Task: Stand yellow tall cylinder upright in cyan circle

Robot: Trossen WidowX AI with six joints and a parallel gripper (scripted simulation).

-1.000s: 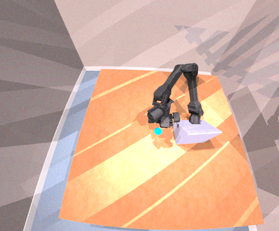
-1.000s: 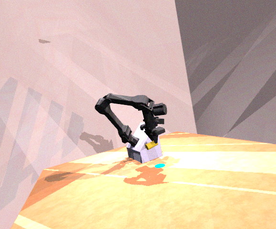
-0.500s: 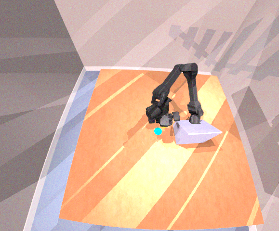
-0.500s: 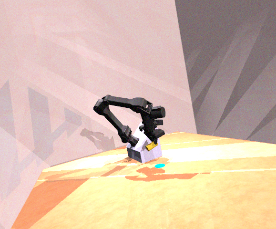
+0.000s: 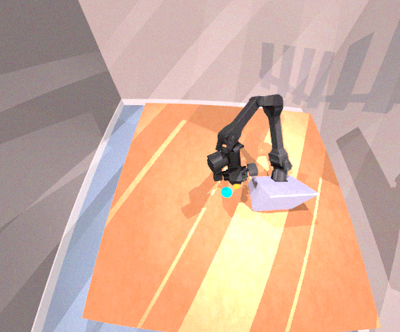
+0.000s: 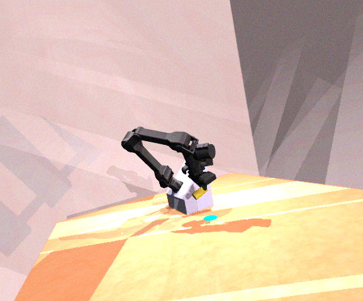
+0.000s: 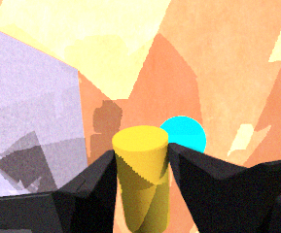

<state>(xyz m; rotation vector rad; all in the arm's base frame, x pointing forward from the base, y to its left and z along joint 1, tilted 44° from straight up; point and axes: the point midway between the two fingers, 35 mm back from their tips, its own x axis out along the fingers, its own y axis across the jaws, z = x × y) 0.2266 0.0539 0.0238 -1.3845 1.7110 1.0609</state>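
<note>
The cyan circle is 30 mm ahead of my gripper tip, 10 mm to the right of it and 120 mm below it. Round my gripper tip: yellow tall cylinder 20 mm to the right, 10 mm below.
</note>
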